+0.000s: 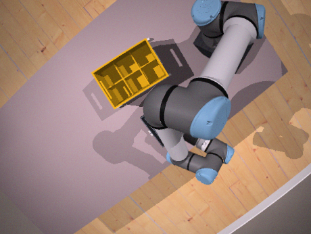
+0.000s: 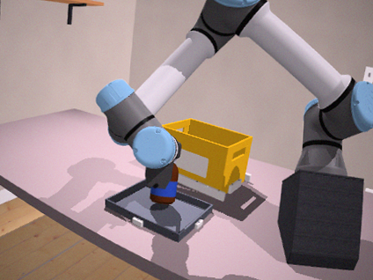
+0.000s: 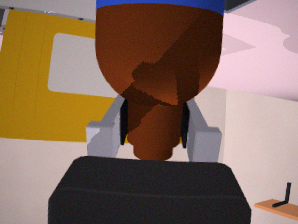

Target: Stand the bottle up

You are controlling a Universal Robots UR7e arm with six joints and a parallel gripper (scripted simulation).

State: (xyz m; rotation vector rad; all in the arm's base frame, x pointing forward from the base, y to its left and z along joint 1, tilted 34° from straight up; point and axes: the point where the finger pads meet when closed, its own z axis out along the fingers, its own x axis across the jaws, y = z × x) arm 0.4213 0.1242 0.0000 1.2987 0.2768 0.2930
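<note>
The bottle is 1 cm to the left of my hand and 5 cm below it. The rest, counted from my hand: dark grey tray 1 cm behind, 5 cm to the left, 13 cm below; then yellow crate 3 cm behind, 25 cm to the right, 6 cm below.
</note>
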